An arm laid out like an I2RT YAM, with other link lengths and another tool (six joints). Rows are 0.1 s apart.
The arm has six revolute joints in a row. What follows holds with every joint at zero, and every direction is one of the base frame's.
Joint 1 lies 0.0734 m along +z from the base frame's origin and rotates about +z.
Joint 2 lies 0.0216 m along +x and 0.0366 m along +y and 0.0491 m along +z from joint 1 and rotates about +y.
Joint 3 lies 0.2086 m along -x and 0.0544 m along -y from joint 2 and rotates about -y.
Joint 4 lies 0.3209 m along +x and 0.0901 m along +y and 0.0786 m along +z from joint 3 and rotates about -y.
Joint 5 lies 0.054 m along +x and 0.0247 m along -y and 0.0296 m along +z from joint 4 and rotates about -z.
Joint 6 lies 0.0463 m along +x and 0.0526 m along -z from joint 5 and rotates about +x.
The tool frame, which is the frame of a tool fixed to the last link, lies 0.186 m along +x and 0.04 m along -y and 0.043 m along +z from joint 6; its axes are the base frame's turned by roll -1.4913, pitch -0.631 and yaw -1.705 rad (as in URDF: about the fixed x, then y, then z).
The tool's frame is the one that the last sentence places.
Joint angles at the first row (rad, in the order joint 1, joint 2, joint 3, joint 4, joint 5, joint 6):
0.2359 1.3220 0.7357 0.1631 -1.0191 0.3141
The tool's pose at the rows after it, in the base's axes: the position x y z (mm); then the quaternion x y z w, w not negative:
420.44, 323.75, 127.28, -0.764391, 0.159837, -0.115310, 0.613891
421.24, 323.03, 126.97, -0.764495, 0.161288, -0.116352, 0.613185
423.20, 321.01, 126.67, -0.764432, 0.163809, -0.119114, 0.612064
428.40, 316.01, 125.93, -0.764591, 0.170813, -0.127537, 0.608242
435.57, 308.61, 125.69, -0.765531, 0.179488, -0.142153, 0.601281
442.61, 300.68, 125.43, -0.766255, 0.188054, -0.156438, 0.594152
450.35, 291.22, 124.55, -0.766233, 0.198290, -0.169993, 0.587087
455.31, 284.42, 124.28, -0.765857, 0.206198, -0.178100, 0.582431
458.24, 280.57, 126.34, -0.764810, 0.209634, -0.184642, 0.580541
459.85, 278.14, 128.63, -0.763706, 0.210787, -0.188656, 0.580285
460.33, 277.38, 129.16, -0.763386, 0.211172, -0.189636, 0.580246
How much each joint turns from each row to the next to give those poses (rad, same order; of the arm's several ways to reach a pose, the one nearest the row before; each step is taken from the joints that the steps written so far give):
-0.0034 0.0000 0.0000 -0.0004 0.0023 -0.0003
-0.0008 0.0000 0.0000 -0.0004 0.0030 0.0003
-0.0034 0.0000 0.0000 0.0000 0.0046 -0.0003
-0.0065 -0.0012 0.0000 -0.0008 0.0172 -0.0012
-0.0080 -0.0057 0.0000 -0.0068 0.0290 -0.0084
-0.0091 -0.0053 0.0000 -0.0069 0.0274 -0.0087
-0.0130 -0.0027 0.0000 -0.0042 0.0248 -0.0061
-0.0096 -0.0034 0.0000 -0.0046 0.0157 -0.0016
-0.0049 -0.0061 0.0000 -0.0011 0.0099 0.0000
-0.0042 -0.0054 0.0000 -0.0004 0.0030 0.0000
-0.0015 -0.0011 0.0000 0.0000 0.0004 0.0000

